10 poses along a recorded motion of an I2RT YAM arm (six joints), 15 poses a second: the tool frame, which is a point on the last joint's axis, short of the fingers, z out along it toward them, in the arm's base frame.
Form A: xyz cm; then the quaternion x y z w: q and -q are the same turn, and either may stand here.
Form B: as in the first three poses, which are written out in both.
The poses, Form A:
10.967, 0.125, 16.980, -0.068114, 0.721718, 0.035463, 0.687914
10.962, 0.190, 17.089, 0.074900, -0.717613, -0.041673, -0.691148
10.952, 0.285, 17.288, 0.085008, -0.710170, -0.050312, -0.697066
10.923, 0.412, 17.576, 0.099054, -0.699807, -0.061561, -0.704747
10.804, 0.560, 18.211, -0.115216, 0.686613, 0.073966, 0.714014
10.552, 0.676, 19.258, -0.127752, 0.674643, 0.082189, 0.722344
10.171, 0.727, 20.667, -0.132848, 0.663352, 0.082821, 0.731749
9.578, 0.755, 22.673, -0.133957, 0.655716, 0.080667, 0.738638
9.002, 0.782, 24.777, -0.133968, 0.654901, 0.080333, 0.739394
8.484, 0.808, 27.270, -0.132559, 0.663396, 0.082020, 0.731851
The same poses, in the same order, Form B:
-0.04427, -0.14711, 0.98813, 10.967; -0.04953, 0.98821, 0.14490, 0.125; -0.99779, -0.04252, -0.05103, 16.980; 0, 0, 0, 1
-0.03341, -0.16510, 0.98571, 10.962; -0.04989, 0.98531, 0.16334, 0.190; -0.99820, -0.04372, -0.04116, 17.089; 0, 0, 0, 1
-0.01375, -0.19088, 0.98152, 10.952; -0.05060, 0.98048, 0.18997, 0.285; -0.99862, -0.04705, -0.02314, 17.288; 0, 0, 0, 1
0.01296, -0.22541, 0.97418, 10.923; -0.05187, 0.97280, 0.22578, 0.412; -0.99857, -0.05345, 0.00092, 17.576; 0, 0, 0, 1
0.04618, -0.26384, 0.96346, 10.804; -0.05259, 0.96251, 0.26610, 0.560; -0.99755, -0.06296, 0.03057, 18.211; 0, 0, 0, 1
0.07620, -0.29111, 0.95365, 10.552; -0.05364, 0.95385, 0.29546, 0.676; -0.99565, -0.07367, 0.05707, 19.258; 0, 0, 0, 1
0.10621, -0.29746, 0.94881, 10.171; -0.05504, 0.95098, 0.30430, 0.727; -0.99282, -0.08454, 0.08463, 20.667; 0, 0, 0, 1
0.12706, -0.29484, 0.94706, 9.578; -0.05651, 0.95110, 0.30368, 0.755; -0.99028, -0.09210, 0.10419, 22.673; 0, 0, 0, 1
0.12930, -0.29427, 0.94694, 9.002; -0.05668, 0.95120, 0.30333, 0.782; -0.98998, -0.09289, 0.10631, 24.777; 0, 0, 0, 1
0.10636, -0.29593, 0.94927, 8.484; -0.05583, 0.95140, 0.30285, 0.808; -0.99276, -0.08520, 0.08467, 27.270; 0, 0, 0, 1

